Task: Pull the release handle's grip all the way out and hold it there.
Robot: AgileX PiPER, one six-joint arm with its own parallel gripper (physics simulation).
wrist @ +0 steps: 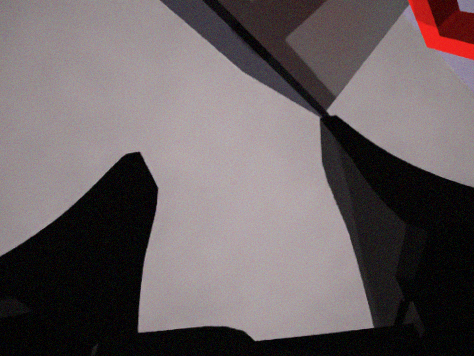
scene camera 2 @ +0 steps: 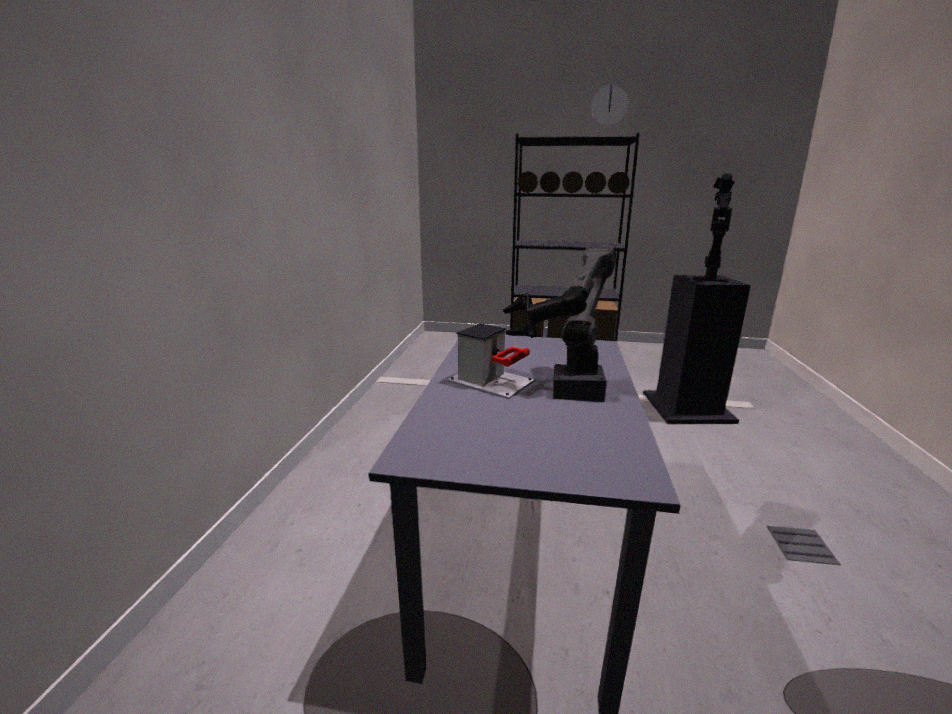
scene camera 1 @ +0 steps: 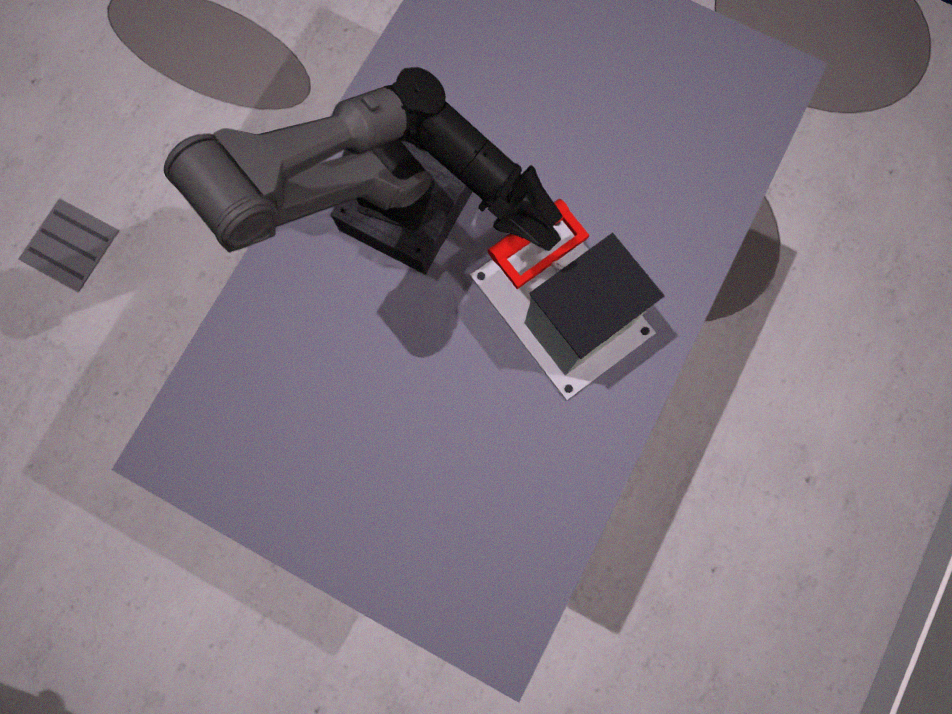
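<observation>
The release handle's red rectangular grip (scene camera 1: 538, 271) (scene camera 2: 525, 352) (wrist: 431, 36) sticks out from the side of a grey box with a dark top (scene camera 1: 595, 295) (scene camera 2: 472, 358), above a white base plate (scene camera 1: 493, 286) (scene camera 2: 516, 385). My gripper (scene camera 1: 559, 232) (scene camera 2: 507, 321) (wrist: 232, 155) is open, with no object between its fingers. In scene camera 1 it overlaps part of the grip, but scene camera 2 shows it higher up, apart from the grip. In the wrist view part of the grip shows at the top right, outside the fingers. How far out the grip stands is hard to tell.
The box and plate stand on a purple-grey table (scene camera 1: 369, 461) (scene camera 2: 530, 453), beside the arm's base (scene camera 1: 384, 238) (scene camera 2: 579, 384). A shelf rack (scene camera 2: 576, 141) stands behind the table. A black pedestal (scene camera 2: 703, 345) carrying another arm (scene camera 2: 718, 222) stands at the right.
</observation>
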